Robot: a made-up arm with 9 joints. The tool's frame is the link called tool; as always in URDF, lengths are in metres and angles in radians. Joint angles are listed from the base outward.
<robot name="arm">
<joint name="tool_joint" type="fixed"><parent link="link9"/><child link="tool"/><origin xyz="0.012 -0.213 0.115" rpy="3.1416 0 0"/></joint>
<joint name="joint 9" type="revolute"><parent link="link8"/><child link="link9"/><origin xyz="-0.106 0.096 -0.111" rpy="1.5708 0 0"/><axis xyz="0 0 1"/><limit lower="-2.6" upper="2.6"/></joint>
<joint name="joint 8" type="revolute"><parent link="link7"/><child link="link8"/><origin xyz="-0.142 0.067 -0.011" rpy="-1.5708 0 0"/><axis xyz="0 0 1"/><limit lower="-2.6" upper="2.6"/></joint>
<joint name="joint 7" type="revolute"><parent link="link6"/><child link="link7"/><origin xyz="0.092 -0.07 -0.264" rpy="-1.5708 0 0"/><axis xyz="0 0 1"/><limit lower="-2.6" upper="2.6"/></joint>
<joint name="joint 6" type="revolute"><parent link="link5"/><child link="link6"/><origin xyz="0.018 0.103 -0.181" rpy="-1.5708 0 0"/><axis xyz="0 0 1"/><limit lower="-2.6" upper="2.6"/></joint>
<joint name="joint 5" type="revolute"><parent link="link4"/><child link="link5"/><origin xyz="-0.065 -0.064 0.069" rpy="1.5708 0 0"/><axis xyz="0 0 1"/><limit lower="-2.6" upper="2.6"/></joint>
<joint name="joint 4" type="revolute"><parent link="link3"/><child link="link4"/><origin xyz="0.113 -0.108 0.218" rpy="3.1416 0 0"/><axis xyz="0 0 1"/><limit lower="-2.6" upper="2.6"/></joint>
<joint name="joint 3" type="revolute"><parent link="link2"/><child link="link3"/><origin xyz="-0.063 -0.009 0.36" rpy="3.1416 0 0"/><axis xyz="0 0 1"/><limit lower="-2.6" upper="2.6"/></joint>
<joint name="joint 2" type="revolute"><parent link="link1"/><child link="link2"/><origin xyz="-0.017 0.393 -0.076" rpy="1.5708 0 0"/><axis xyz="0 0 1"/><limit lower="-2.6" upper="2.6"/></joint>
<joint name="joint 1" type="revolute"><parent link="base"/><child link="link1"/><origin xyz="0 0 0.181" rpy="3.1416 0 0"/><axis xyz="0 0 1"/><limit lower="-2.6" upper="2.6"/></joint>
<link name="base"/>
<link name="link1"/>
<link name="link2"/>
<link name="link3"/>
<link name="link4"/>
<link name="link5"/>
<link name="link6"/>
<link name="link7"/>
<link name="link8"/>
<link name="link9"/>
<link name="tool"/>
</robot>
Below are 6 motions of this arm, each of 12 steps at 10 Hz.
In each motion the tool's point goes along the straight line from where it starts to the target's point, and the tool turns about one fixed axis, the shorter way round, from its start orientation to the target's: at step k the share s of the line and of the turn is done. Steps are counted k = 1, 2, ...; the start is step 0. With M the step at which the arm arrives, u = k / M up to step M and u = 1 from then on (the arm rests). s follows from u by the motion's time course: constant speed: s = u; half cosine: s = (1 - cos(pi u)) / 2; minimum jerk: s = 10 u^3 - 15 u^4 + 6 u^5.
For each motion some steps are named. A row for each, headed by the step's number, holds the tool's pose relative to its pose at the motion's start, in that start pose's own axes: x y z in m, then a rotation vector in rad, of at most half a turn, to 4 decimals.
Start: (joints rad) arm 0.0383 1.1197 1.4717 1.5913 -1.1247 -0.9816 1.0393 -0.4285 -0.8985
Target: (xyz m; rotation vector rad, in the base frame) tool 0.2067 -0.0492 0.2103 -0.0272 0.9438 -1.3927
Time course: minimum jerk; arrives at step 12
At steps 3, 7, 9, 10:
3: 0.0070 -0.0066 0.0051 0.0242 0.0966 -0.0341
7: 0.0440 -0.0416 0.0320 0.1526 0.6100 -0.2152
9: 0.0604 -0.0571 0.0440 0.2094 0.8369 -0.2952
10: 0.0650 -0.0615 0.0473 0.2253 0.9004 -0.3176

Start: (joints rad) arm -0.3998 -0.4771 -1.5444 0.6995 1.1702 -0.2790 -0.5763 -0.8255 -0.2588
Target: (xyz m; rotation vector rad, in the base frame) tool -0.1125 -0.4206 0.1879 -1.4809 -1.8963 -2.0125
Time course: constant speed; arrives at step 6
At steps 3, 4, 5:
3: 0.0902 -0.0338 -0.0283 0.0842 -0.0781 0.1274
4: 0.1202 -0.0451 -0.0378 0.1123 -0.1041 0.1699
5: 0.1503 -0.0563 -0.0472 0.1404 -0.1301 0.2123

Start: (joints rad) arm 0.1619 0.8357 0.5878 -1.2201 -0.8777 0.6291 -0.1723 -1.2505 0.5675
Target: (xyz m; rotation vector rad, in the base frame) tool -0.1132 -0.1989 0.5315 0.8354 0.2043 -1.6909
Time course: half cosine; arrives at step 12
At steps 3, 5, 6, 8, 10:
3: -0.0574 -0.0062 0.0243 0.1316 -0.0892 -0.0789
5: -0.1451 -0.0158 0.0615 0.3331 -0.2258 -0.1997
6: -0.1958 -0.0213 0.0830 0.4494 -0.3046 -0.2695
8: -0.2938 -0.0319 0.1244 0.6741 -0.4569 -0.4042
10: -0.3654 -0.0397 0.1548 0.8386 -0.5685 -0.5028

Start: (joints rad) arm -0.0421 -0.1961 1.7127 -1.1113 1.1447 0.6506 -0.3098 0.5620 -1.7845
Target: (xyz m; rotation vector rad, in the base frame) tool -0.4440 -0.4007 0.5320 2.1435 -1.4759 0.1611
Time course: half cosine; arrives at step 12
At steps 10, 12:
10: -0.3722 -0.1391 0.0214 -0.3676 0.3828 1.1709
12: -0.3990 -0.1491 0.0229 -0.3940 0.4103 1.2550

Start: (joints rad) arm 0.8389 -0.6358 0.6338 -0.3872 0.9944 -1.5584 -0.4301 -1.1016 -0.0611
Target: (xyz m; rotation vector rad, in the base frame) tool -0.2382 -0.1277 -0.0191 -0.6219 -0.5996 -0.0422
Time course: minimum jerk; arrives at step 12
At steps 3, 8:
3: 0.0182 -0.0051 0.0490 0.1093 0.0952 -0.0405
8: 0.1392 -0.0389 0.3738 0.8344 0.7266 -0.3089

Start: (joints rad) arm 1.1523 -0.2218 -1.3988 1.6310 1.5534 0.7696 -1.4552 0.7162 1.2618
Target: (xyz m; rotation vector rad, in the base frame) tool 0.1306 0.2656 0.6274 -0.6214 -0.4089 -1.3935
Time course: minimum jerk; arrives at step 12
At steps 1, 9, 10, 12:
1: 0.0028 -0.0001 -0.0016 0.0049 0.0077 -0.0010
9: 0.4948 -0.0127 -0.2907 0.8644 1.3601 -0.1812
10: 0.5323 -0.0136 -0.3128 0.9300 1.4633 -0.1950
12: 0.5519 -0.0141 -0.3243 0.9642 1.5171 -0.2021

